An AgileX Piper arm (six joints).
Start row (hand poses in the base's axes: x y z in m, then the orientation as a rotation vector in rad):
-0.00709, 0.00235, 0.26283, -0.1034, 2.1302, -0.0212
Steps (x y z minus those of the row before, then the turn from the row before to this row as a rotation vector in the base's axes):
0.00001, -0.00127, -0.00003, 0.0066, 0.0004, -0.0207
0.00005, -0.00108, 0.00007, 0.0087, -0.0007, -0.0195
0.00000, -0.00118, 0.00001, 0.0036, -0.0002, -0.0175
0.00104, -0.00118, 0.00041, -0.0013, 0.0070, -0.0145
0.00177, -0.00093, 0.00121, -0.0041, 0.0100, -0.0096
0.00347, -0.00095, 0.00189, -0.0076, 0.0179, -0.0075
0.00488, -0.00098, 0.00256, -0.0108, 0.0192, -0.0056
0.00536, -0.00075, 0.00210, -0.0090, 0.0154, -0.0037
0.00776, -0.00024, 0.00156, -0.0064, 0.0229, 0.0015
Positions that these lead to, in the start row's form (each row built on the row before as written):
-0.00708, 0.00108, 0.26280, -0.0775, 2.1316, -0.0263
-0.00703, 0.00000, 0.26287, -0.0516, 2.1316, -0.0285
-0.00703, -0.00118, 0.26288, -0.0308, 2.1319, -0.0350
-0.00599, -0.00236, 0.26329, -0.0163, 2.1392, -0.0449
-0.00422, -0.00329, 0.26450, -0.0087, 2.1493, -0.0549
-0.00075, -0.00424, 0.26639, -0.0056, 2.1671, -0.0676
0.00413, -0.00522, 0.26895, -0.0064, 2.1860, -0.0828
0.00949, -0.00597, 0.27105, -0.0081, 2.2011, -0.0950
0.01725, -0.00621, 0.27261, -0.0145, 2.2236, -0.1016

